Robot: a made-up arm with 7 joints.
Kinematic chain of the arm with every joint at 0, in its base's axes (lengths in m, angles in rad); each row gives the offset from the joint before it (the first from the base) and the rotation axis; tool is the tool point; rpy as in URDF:
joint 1: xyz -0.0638 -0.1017 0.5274 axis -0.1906 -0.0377 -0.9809
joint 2: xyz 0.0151 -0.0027 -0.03 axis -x
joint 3: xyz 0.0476 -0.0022 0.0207 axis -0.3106 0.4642 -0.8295
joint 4: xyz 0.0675 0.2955 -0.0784 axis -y
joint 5: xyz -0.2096 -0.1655 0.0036 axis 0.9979 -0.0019 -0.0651
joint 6: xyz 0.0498 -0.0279 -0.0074 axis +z
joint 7: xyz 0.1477 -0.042 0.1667 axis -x
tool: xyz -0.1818 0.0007 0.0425 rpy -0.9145 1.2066 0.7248
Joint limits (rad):
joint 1: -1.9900..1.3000
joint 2: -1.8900..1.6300
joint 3: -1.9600..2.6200
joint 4: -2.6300..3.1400
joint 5: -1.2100..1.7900
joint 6: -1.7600..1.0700
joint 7: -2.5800..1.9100
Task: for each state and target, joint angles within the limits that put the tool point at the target. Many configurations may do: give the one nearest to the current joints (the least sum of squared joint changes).
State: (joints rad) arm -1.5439 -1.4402 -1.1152 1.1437 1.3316 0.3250 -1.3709
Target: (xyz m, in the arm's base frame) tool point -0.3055 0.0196 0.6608
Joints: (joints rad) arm -1.8847 -1.3832 -1.0591 1.0238 1.3476 0.2263 -1.3877
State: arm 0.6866 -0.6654 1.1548 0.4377 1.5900 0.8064 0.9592
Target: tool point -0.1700 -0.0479 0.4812
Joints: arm 0.1756 -0.6240 0.9627 0.2422 1.3182 0.8368 0.7984
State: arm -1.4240 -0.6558 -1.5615 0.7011 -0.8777 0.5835 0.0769
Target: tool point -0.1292 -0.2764 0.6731
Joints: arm -1.3108 -0.7169 -0.6169 0.0104 -1.0508 0.7451 -0.0143
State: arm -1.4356 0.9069 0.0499 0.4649 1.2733 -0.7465 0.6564
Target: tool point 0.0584 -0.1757 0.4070
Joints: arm -1.4073 0.8452 0.0487 0.5838 1.3746 -0.7194 0.6265
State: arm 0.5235 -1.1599 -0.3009 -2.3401 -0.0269 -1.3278 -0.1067
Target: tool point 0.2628 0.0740 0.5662
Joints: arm -0.4427 -0.9674 -0.2458 -2.3035 0.6923 -1.5455 0.3824
